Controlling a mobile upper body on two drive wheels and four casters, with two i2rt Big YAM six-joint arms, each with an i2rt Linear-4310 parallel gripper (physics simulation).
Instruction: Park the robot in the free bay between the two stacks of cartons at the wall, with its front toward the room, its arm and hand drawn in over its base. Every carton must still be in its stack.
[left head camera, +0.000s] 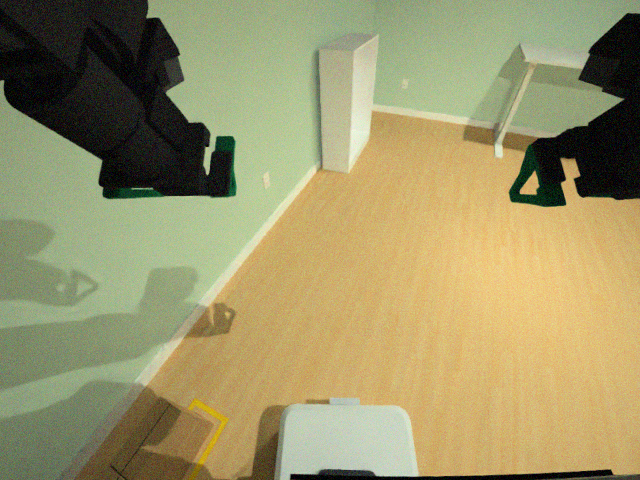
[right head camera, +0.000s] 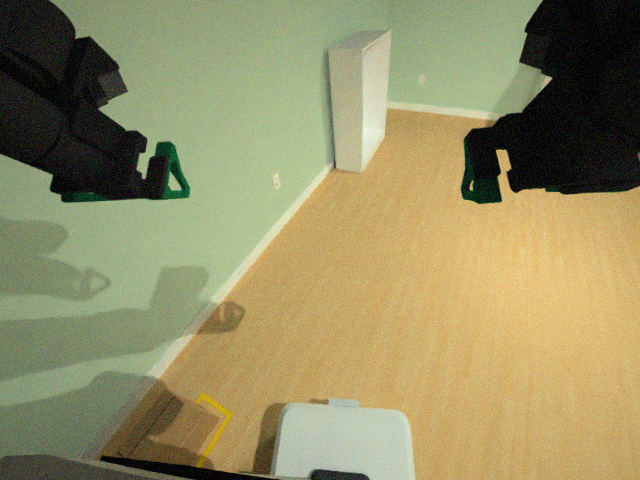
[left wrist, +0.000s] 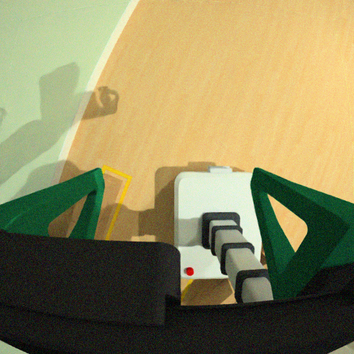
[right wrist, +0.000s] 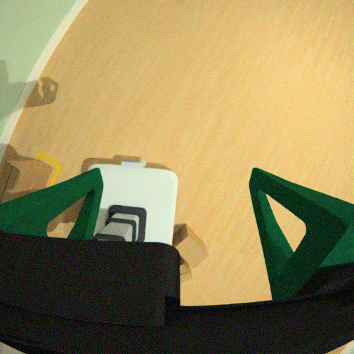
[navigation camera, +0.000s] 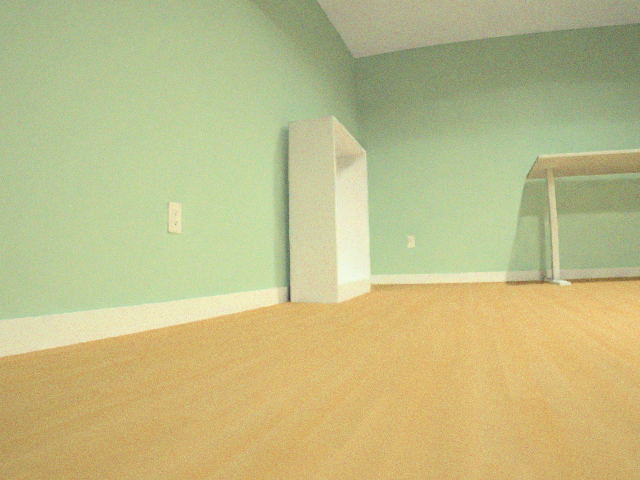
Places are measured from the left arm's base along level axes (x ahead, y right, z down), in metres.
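Pixels of known places: left gripper, fingertip midpoint: (left head camera: 199, 191) (right head camera: 157, 194); right gripper, fingertip midpoint: (left head camera: 546, 194) (right head camera: 504, 189).
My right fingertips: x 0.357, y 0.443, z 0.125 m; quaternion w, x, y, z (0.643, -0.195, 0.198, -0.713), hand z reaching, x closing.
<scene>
For each thing: its top centre in the pictures, then the offset to it from my right fingertips. "*": a spot on its surface instead.
- brown carton at its top centre: (left head camera: 147, 436) (right head camera: 151, 426) dx -0.194, dy -0.944, dz +0.925 m
- yellow floor line at a spot on its surface: (left head camera: 210, 447) (right head camera: 214, 440) * dx -0.192, dy -0.833, dz +1.284 m
A brown carton (left head camera: 180, 429) (right head camera: 192, 424) (right wrist: 31, 174) lies at the left of the white base (left head camera: 346, 439) (right head camera: 343, 439) (left wrist: 197, 195) (right wrist: 160, 192), by the wall. A yellow floor line (left head camera: 210, 447) (right head camera: 217, 438) (left wrist: 119, 207) (right wrist: 49, 159) runs on the carton's side toward the base. In the right wrist view another carton (right wrist: 191, 246) shows close at the base's right; how many are stacked is unclear. My left gripper (left head camera: 171, 195) (right head camera: 126, 198) (left wrist: 177, 175) and right gripper (left head camera: 568, 201) (right head camera: 532, 193) (right wrist: 177, 172) are open and empty, high above the floor.
The green wall (left head camera: 279, 103) (right head camera: 289, 103) (navigation camera: 129, 129) runs obliquely along the left. A white shelf unit (left head camera: 336, 108) (right head camera: 346, 108) (navigation camera: 312, 211) stands against it farther ahead. A table (left head camera: 555, 55) (navigation camera: 584, 162) stands at the far wall on the right.
</scene>
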